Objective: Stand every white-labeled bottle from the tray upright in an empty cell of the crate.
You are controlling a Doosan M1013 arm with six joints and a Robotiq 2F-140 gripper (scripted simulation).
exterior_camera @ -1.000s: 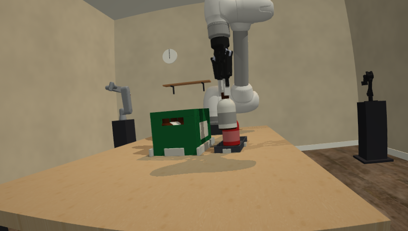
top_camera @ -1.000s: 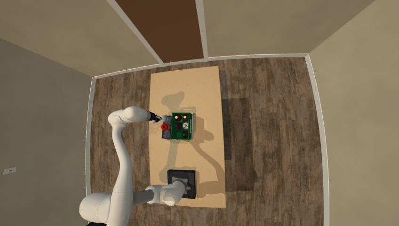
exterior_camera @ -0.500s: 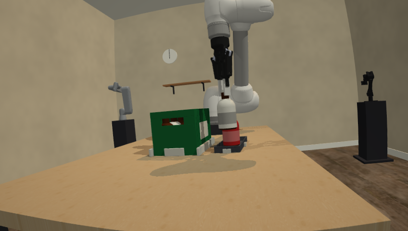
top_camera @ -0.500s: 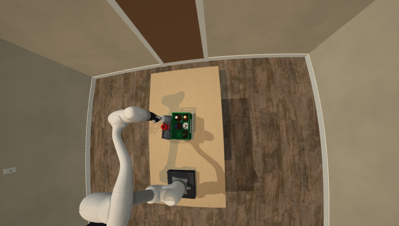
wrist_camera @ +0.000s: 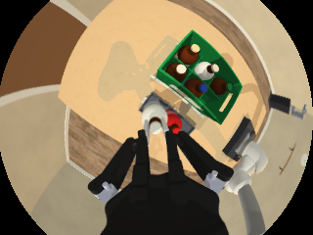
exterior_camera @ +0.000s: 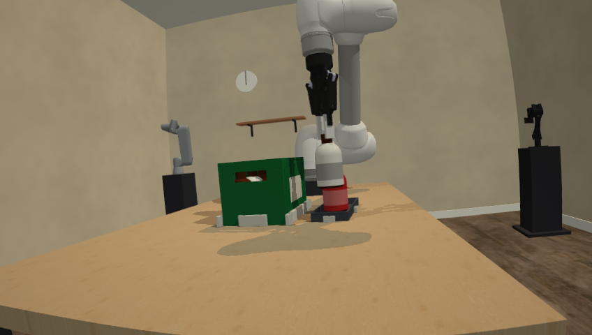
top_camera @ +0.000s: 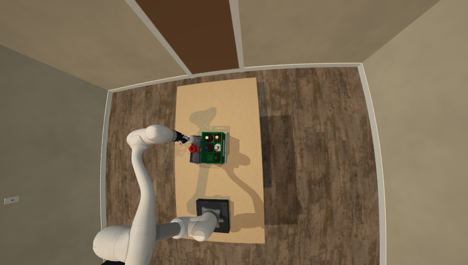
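The white-labeled bottle is 9 cm below my hand. Round my hand: dark tray: 24 cm below, 9 cm behind; green crate: 21 cm to the right, 17 cm below, 6 cm behind; red-labeled bottle: 17 cm below, 9 cm behind.
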